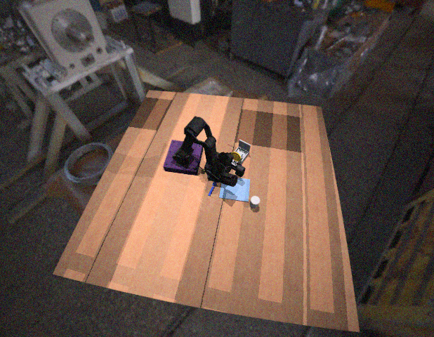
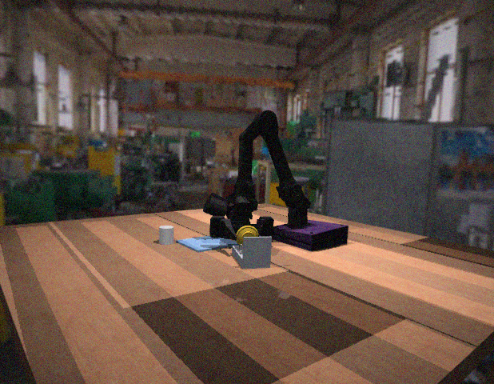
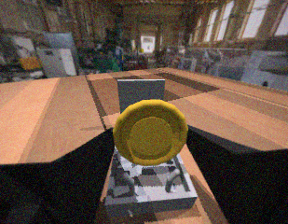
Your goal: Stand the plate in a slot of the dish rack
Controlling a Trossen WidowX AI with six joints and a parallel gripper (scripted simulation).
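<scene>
Now: the grey dish rack 1 cm ahead of my gripper tip, 2 cm to the left of it and 3 cm below it. Also, from my gripper tip: yellow plate 1 cm to the right; then blue spoon 11 cm behind, 19 cm to the right, 5 cm below; then light blue mat 1 cm ahead, 18 cm to the right, 5 cm below.
</scene>
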